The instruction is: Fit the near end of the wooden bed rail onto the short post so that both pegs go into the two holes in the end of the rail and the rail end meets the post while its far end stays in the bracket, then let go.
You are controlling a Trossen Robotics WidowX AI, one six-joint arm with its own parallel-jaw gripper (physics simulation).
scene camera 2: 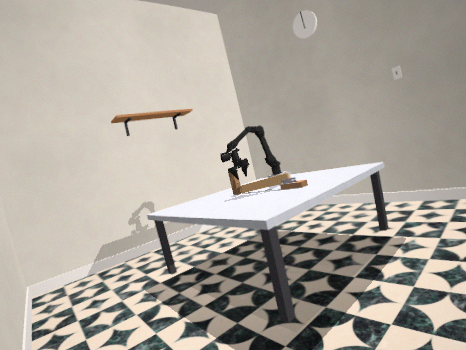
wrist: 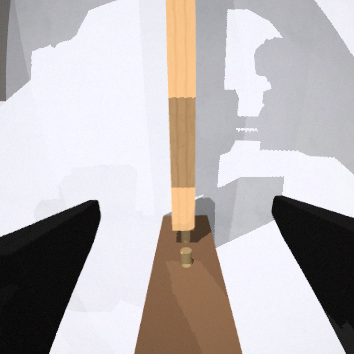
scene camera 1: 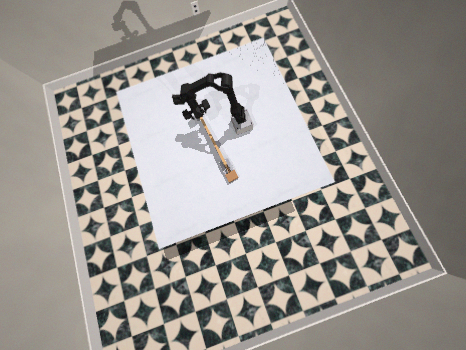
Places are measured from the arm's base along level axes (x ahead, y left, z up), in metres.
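Pixels of known places: gripper, fingertip midpoint: [scene camera 2: 242, 178] [wrist: 187, 206]; arm's base, link origin: [scene camera 2: 277, 173] [scene camera 1: 240, 118].
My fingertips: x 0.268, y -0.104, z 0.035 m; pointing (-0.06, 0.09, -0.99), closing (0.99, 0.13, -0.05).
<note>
For each thing: its top centre in the pictures, then the offset to it from my fingertips. "spot": a spot on its surface instead. Level surfaces: height alone.
- short brown post, surface spot: [wrist: 175, 310] spot: dx +0.001, dy -0.060, dz +0.011 m
- upper peg, surface spot: [wrist: 186, 258] spot: dx +0.007, dy -0.051, dz -0.027 m
- lower peg, surface spot: [wrist: 185, 237] spot: dx +0.007, dy -0.054, dz -0.059 m
- wooden block, top centre: [scene camera 2: 293, 182] [scene camera 1: 228, 169] dx -0.060, dy +0.416, dz -0.079 m
- white table, surface height: dz -0.114 m
The wooden bed rail [scene camera 1: 217, 148] [scene camera 2: 262, 184] [wrist: 181, 55] slopes down toward the short brown post [scene camera 2: 234, 184] [wrist: 175, 310], which stands upright. In the wrist view the rail's near end is low in front of the post's face. The upper peg [wrist: 186, 258] is bare above the rail end; the lower peg [wrist: 185, 237] shows partly past the rail end. The holes are hidden. The far end is at the thin grey bracket [scene camera 1: 228, 168] by the wooden block [scene camera 1: 231, 177] [scene camera 2: 295, 185]; its exact seating is too small to tell. My gripper [scene camera 1: 196, 111] [scene camera 2: 239, 173] [wrist: 187, 206] is open and empty, its fingers wide on either side of the rail line.
All of it stands on the white table [scene camera 1: 165, 210] [scene camera 2: 210, 210]. The arm's grey base [scene camera 1: 244, 125] is beside the rail. Arm shadows lie across the table top. A wall shelf [scene camera 2: 152, 116] hangs far behind.
</note>
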